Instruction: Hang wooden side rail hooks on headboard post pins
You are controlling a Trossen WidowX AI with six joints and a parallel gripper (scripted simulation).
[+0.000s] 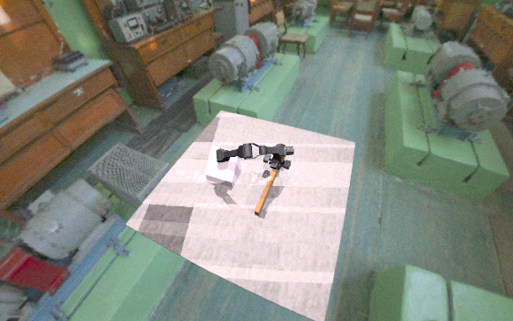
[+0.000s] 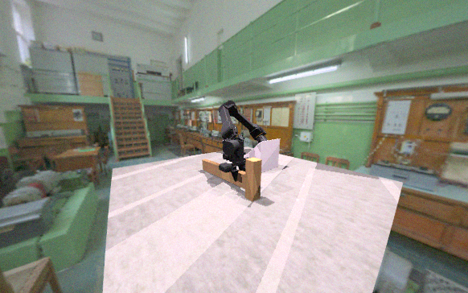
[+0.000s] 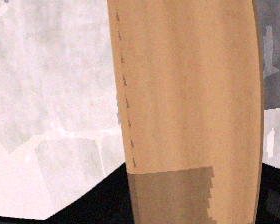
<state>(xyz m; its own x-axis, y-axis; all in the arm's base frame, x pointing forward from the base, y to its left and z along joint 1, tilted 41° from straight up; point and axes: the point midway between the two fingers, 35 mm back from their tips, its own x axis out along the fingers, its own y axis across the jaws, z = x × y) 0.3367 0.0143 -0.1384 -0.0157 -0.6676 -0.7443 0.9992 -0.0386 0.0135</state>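
Right now my gripper tip is 100 mm to the right of the wooden headboard post and 40 mm below it.
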